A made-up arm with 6 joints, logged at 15 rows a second.
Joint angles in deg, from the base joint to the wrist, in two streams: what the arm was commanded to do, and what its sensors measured. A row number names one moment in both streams.
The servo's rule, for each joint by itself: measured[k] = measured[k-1] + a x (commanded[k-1-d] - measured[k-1]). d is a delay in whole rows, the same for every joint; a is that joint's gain. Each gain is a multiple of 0.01, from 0.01 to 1. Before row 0 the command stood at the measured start. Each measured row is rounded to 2 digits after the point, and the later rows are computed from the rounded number. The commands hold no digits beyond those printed.
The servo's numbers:
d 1
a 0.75 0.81 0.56 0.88 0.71 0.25
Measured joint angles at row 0:
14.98, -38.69, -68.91, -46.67, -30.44, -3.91
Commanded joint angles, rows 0 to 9:
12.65, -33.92, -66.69, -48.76, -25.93, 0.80
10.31, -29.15, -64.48, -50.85, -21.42, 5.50
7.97, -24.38, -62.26, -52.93, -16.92, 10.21
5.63, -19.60, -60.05, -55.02, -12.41, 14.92
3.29, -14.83, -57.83, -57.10, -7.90, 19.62
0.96, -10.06, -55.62, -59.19, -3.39, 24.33
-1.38, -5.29, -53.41, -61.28, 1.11, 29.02
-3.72, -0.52, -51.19, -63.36, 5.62, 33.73
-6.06, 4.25, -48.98, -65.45, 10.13, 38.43
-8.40, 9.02, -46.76, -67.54, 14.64, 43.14
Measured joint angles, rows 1 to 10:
14.98, -38.69, -68.91, -46.67, -30.44, -3.91
13.23, -34.83, -67.67, -48.51, -27.24, -2.73
11.04, -30.23, -65.88, -50.57, -23.11, -0.67
8.74, -25.49, -63.85, -52.65, -18.72, 2.05
6.41, -20.72, -61.72, -54.74, -14.24, 5.27
4.07, -15.95, -59.54, -56.82, -9.74, 8.86
1.74, -11.18, -57.34, -58.91, -5.23, 12.73
-0.60, -6.41, -55.14, -61.00, -0.73, 16.80
-2.94, -1.64, -52.93, -63.08, 3.78, 21.03
-5.28, 3.13, -50.72, -65.17, 8.29, 25.38

